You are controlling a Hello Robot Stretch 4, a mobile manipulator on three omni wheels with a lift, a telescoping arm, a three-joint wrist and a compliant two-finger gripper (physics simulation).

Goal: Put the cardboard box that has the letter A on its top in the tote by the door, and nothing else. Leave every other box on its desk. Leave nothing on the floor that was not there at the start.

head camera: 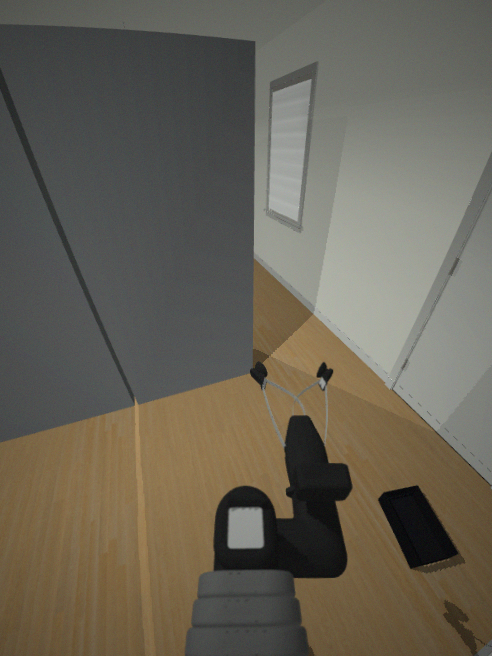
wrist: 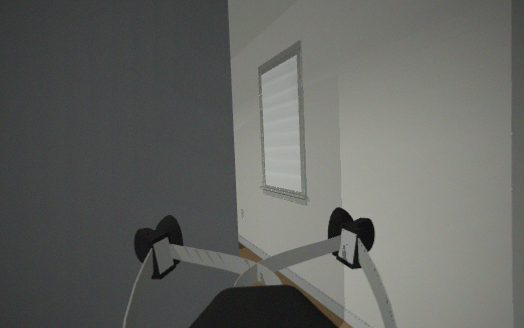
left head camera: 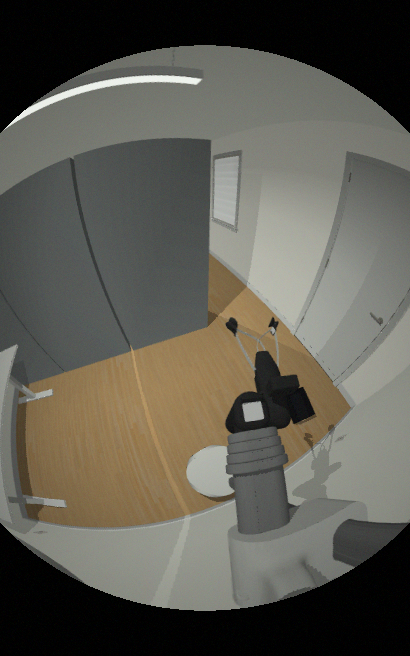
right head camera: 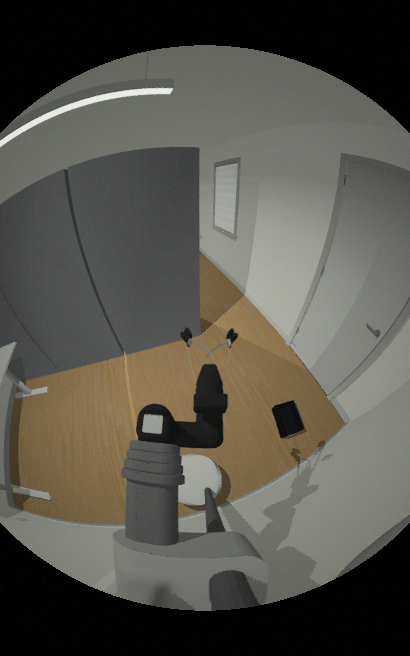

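Pixels of known places: gripper, fingertip midpoint: point(head camera: 290, 364) point(wrist: 255, 231) point(left head camera: 251, 318) point(right head camera: 208, 329); robot's base, link origin: point(left head camera: 214, 469) point(right head camera: 193, 478).
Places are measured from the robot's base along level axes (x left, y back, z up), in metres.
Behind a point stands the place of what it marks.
Observation:
My gripper point(head camera: 291, 374) {x -0.097, y -0.475, z 1.143 m} point(left head camera: 252, 325) {x -0.097, y -0.475, z 1.143 m} point(right head camera: 209, 336) {x -0.097, y -0.475, z 1.143 m} point(wrist: 255, 231) {x -0.097, y -0.475, z 1.143 m} is open, with no thing between its fingertips. It is held out above the floor near the end of the grey partition. A black open tote point(head camera: 417, 526) {x -0.870, y -0.446, z -0.025 m} point(left head camera: 302, 405) {x -0.907, y -0.438, z -0.025 m} point(right head camera: 288, 419) {x -0.869, y -0.445, z -0.025 m} stands on the floor to the right of the gripper, near the door point(head camera: 458, 339) {x -1.209, y -1.140, z 0.638 m} point(left head camera: 367, 265) {x -1.267, y -0.981, z 1.197 m} point(right head camera: 362, 270) {x -1.259, y -1.003, z 1.209 m}. In the left head camera view the wrist partly covers the tote. The inside of the tote looks dark, and I see no box in it. No cardboard box shows in these views.
A tall grey partition point(head camera: 174, 211) {x 0.334, y -1.398, z 1.259 m} point(left head camera: 150, 235) {x 0.386, y -1.380, z 1.146 m} point(right head camera: 145, 245) {x 0.349, y -1.393, z 1.122 m} point(wrist: 115, 125) {x 0.353, y -1.391, z 1.311 m} stands at the left and ahead. A gap lies between its end and the window wall point(head camera: 370, 211) {x -0.915, y -2.004, z 1.125 m} point(wrist: 425, 150) {x -1.001, y -1.769, z 1.167 m}. Part of a white desk point(left head camera: 7, 440) point(right head camera: 5, 425) shows at the far left. My round white base point(left head camera: 210, 470) {x 0.034, y -0.009, z 0.187 m} point(right head camera: 200, 477) {x -0.057, y -0.018, z 0.187 m} is below.

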